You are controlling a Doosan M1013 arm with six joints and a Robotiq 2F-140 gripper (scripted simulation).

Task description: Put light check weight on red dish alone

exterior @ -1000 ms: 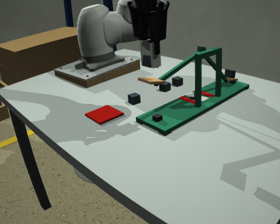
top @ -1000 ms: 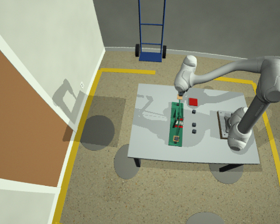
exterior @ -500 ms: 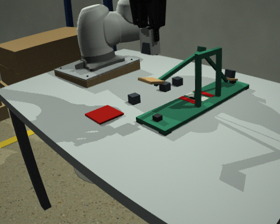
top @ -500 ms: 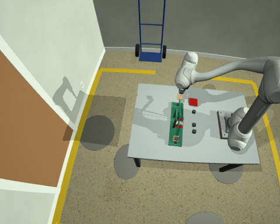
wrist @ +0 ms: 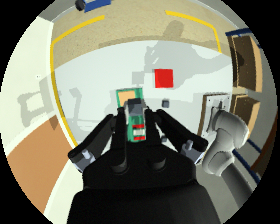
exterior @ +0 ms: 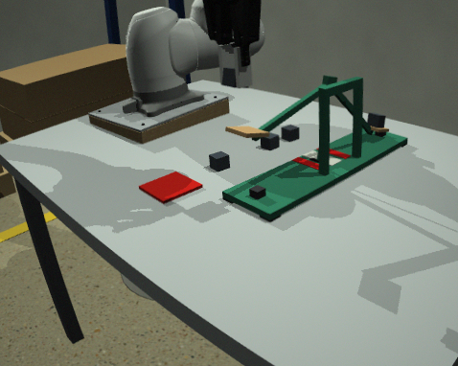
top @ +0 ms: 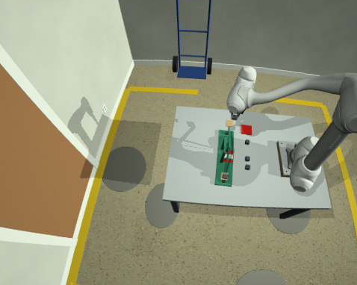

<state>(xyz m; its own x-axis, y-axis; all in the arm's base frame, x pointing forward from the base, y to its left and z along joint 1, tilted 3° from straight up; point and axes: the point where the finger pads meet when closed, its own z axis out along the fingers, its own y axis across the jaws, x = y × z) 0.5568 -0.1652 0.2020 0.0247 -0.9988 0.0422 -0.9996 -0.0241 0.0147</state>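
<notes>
Now: hand 240 mm above the flat red dish, 150 mm past it and 60 mm to the left of it. From my hand the other things lie so: green rocker balance: 200 mm to the left, 150 mm below, 20 mm ahead.
</notes>
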